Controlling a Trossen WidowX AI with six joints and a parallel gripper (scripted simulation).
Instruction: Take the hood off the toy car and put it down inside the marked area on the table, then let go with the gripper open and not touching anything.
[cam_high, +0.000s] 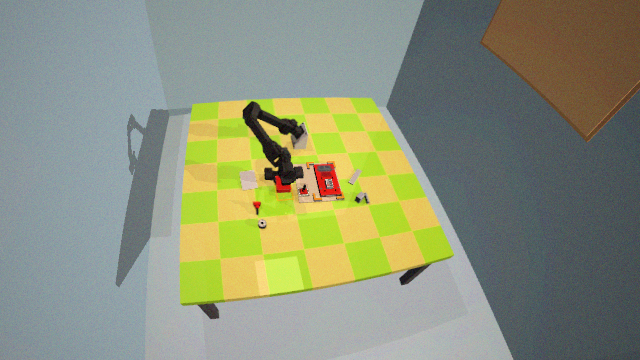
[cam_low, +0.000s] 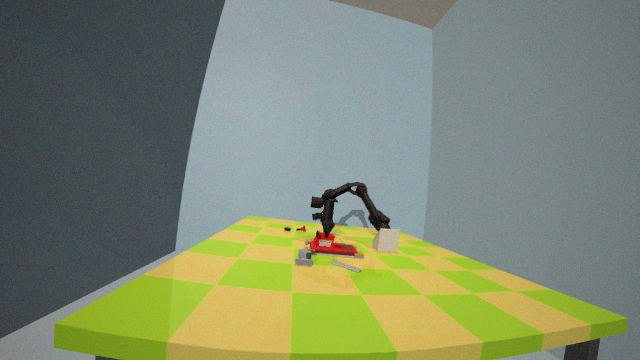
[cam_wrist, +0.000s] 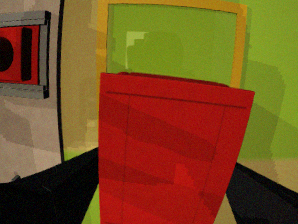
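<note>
The red hood lies right at my gripper tip. From my gripper tip the other things lie so: grey plate (160 mm to the right, 80 mm behind, 10 mm below); then grey wheel (200 mm ahead, 160 mm to the right); then grey block (350 mm to the left, 180 mm ahead, 10 mm above).
</note>
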